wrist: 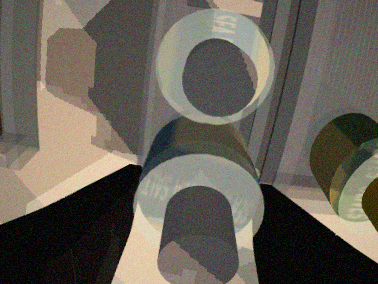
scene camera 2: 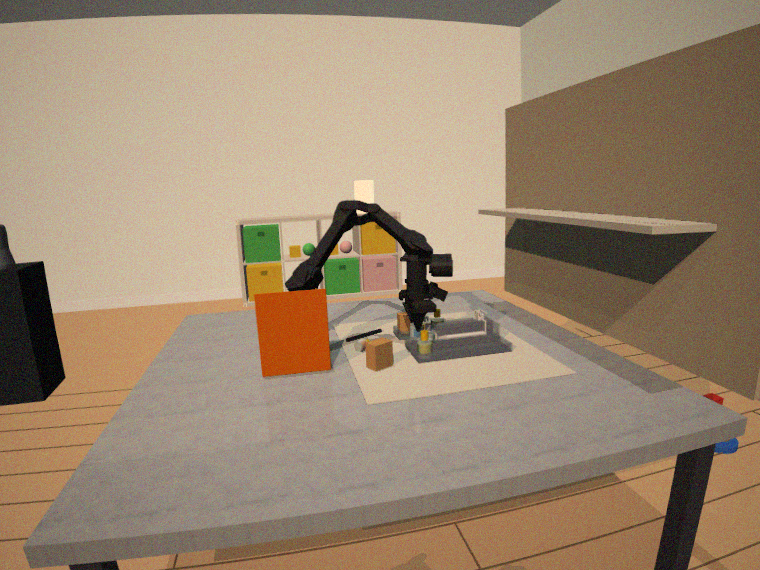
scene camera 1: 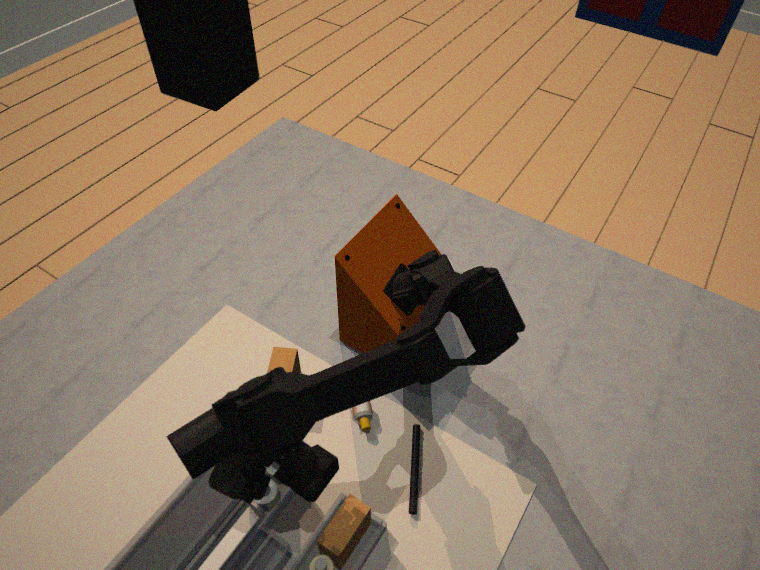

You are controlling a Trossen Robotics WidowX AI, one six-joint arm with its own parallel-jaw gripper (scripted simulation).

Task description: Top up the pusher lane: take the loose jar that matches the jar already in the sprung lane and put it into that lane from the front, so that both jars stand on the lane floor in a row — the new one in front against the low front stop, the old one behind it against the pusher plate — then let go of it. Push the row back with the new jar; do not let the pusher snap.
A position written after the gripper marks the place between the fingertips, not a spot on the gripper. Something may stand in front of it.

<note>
In view: the gripper [scene camera 1: 279, 466].
The gripper shows as well in the wrist view [wrist: 198, 187] and in scene camera 2 [scene camera 2: 416, 329].
</note>
